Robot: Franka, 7 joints.
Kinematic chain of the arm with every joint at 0, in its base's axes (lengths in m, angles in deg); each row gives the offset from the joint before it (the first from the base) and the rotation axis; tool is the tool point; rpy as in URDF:
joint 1: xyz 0 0 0.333 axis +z
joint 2: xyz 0 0 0 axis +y
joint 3: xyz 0 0 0.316 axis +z
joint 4: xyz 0.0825 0 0 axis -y
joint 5: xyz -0.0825 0 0.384 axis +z
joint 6: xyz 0 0 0 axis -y
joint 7: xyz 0.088 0 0 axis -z
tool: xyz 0 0 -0.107 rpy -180 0 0
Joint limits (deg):
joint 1: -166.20..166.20
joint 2: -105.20..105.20
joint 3: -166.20..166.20
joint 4: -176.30..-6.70
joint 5: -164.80..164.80
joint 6: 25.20..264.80
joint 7: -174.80..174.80
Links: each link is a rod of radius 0.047 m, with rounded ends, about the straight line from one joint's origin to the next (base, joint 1, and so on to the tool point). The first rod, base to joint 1, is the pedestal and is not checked.
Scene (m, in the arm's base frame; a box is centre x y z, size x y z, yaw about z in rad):
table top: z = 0
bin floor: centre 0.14 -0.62 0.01 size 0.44 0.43 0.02 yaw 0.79
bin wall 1: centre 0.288 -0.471 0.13 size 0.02 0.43 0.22 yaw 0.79
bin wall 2: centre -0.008 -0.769 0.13 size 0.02 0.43 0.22 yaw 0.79
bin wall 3: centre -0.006 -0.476 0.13 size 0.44 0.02 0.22 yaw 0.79
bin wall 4: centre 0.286 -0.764 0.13 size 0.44 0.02 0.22 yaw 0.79
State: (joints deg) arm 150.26 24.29 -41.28 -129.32 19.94 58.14 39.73
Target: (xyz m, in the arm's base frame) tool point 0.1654 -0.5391 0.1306
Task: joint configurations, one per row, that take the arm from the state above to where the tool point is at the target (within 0.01 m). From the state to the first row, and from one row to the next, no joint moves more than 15 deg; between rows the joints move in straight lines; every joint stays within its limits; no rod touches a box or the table.
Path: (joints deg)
1: 136.50 14.01 -54.28 -122.57 17.30 62.44 39.60
2: 122.74 3.73 -67.29 -115.81 14.67 66.73 39.46
3: 108.99 -6.54 -80.29 -109.06 12.03 71.03 39.33
4: 95.23 -16.82 -93.30 -102.30 9.40 75.32 39.19
5: 81.47 -27.10 -106.30 -95.55 6.76 79.62 39.06
6: 67.71 -37.38 -119.31 -88.80 4.13 83.91 38.92
7: 53.95 -47.65 -132.31 -82.04 1.49 88.21 38.79
8: 64.79 -48.45 -140.08 -89.84 0.79 90.39 39.26
9: 75.62 -49.24 -147.84 -97.65 0.10 92.57 39.73

